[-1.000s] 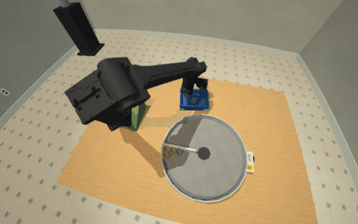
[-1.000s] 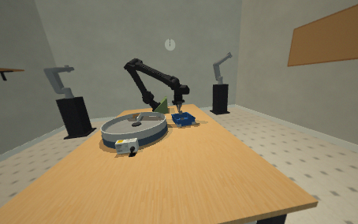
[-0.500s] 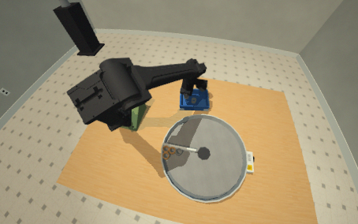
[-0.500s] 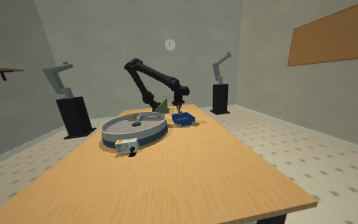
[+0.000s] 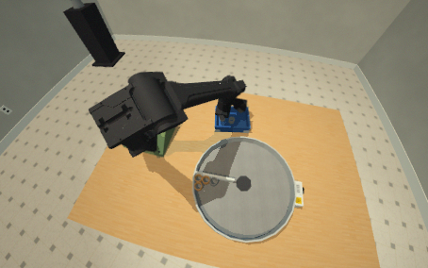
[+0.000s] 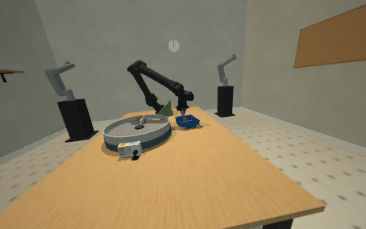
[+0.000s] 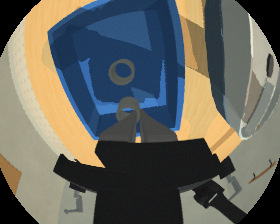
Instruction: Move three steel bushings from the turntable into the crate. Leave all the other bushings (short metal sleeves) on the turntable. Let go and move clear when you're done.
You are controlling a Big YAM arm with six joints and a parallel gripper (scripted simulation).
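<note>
Right now my hand is 50 mm short of the blue crate, 20 mm to the right of it and 20 mm above it. The rest, counted from my hand: grey turntable: 130 mm ahead, 330 mm to the right.
</note>
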